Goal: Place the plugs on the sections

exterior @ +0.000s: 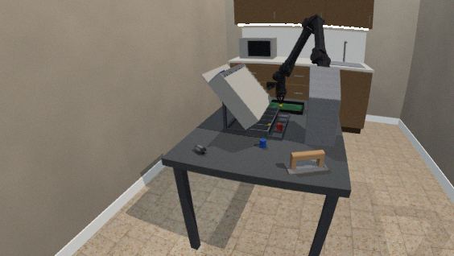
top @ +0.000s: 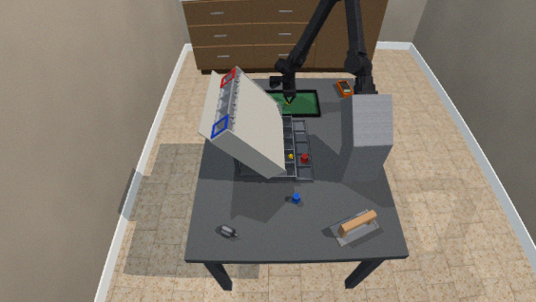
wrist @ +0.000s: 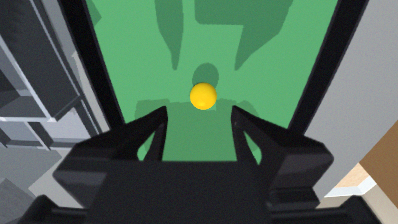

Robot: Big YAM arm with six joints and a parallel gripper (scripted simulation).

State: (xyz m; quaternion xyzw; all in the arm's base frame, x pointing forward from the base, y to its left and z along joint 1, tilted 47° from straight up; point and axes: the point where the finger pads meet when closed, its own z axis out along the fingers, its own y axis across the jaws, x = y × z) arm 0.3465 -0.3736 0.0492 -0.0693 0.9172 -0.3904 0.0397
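My hand is 2 cm short of the green marble tray, 1 cm to the left of it and 4 cm above it. The rest, counted from my hand: blue plug (6 cm behind, 60 cm to the left, 3 cm below); beige cover (11 cm ahead, 33 cm to the left, 16 cm above); red plug (9 cm behind, 39 cm to the left, 2 cm below).
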